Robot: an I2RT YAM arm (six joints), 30 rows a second.
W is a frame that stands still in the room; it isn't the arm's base.
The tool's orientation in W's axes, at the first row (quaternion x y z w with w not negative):
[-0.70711 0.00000 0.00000 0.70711]
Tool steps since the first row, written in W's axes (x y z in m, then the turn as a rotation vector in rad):
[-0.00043 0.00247 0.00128 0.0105 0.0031 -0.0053]
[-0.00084 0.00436 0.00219 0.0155 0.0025 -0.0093]
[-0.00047 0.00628 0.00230 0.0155 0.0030 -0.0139]
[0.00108 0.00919 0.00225 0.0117 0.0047 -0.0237]
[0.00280 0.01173 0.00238 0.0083 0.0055 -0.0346]
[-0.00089 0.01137 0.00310 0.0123 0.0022 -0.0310]
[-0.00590 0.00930 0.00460 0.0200 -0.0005 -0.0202]
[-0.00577 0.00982 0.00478 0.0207 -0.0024 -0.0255]
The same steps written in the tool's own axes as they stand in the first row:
[-0.00043 -0.00128 0.00247 0.0105 0.0053 0.0031]
[-0.00084 -0.00219 0.00436 0.0155 0.0093 0.0025]
[-0.00047 -0.00230 0.00628 0.0155 0.0139 0.0030]
[0.00108 -0.00225 0.00919 0.0117 0.0237 0.0047]
[0.00280 -0.00238 0.01173 0.0083 0.0346 0.0055]
[-0.00089 -0.00310 0.01137 0.0123 0.0310 0.0022]
[-0.00590 -0.00460 0.00930 0.0200 0.0202 -0.0005]
[-0.00577 -0.00478 0.00982 0.0207 0.0255 -0.0024]

